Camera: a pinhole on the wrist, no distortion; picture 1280 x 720 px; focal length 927.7 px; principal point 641.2 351.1 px. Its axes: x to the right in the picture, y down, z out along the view. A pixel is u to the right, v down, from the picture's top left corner.
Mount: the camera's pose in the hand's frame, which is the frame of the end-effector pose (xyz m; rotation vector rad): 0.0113 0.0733 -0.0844 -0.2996 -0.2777 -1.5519
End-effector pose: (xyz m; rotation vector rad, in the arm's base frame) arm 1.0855 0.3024 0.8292 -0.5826 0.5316 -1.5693
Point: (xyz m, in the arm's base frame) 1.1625 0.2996 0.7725
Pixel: 763.2 180.9
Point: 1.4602 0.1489 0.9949
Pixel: 750.9 597.8
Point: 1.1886 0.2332 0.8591
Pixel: 1054.5 650.0
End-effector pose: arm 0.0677 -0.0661 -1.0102 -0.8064 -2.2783 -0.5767
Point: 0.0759 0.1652 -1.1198
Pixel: 741.6 332.4
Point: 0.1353 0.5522 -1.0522
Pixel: 278.6 604.6
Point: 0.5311 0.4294 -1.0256
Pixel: outside the picture
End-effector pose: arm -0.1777 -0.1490 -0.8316 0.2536 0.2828 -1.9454
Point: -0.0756 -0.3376 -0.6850
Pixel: 724.0 563.3
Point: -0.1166 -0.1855 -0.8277
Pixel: 1038.3 299.8
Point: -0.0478 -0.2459 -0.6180
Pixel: 790.0 216.7
